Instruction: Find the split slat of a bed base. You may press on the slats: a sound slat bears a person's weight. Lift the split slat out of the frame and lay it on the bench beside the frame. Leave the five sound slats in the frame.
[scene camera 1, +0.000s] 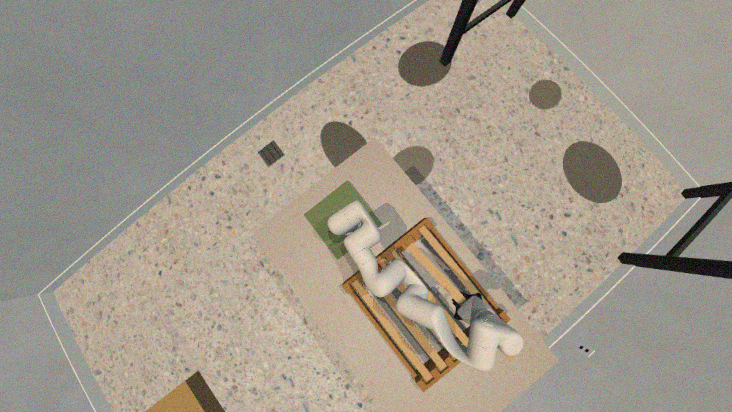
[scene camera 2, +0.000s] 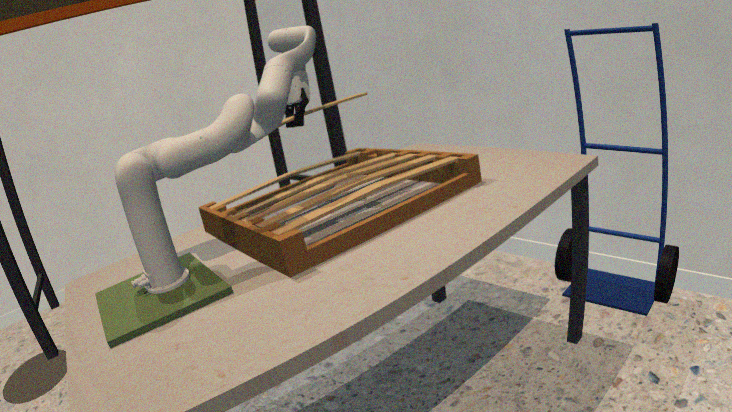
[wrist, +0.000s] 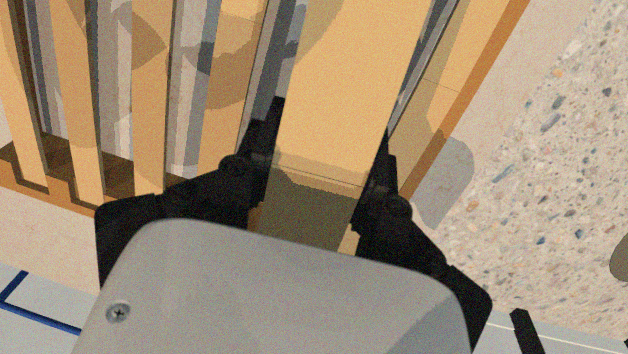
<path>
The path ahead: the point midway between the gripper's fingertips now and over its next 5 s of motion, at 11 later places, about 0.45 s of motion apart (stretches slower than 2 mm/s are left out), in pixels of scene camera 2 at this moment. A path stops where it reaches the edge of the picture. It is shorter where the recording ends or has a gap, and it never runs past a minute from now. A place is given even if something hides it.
The gripper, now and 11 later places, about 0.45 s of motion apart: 294, 127; 300, 127; 310, 127; 314, 126; 325, 126; 339, 126; 337, 126; 323, 127; 309, 128; 297, 130; 295, 129; 296, 136
</path>
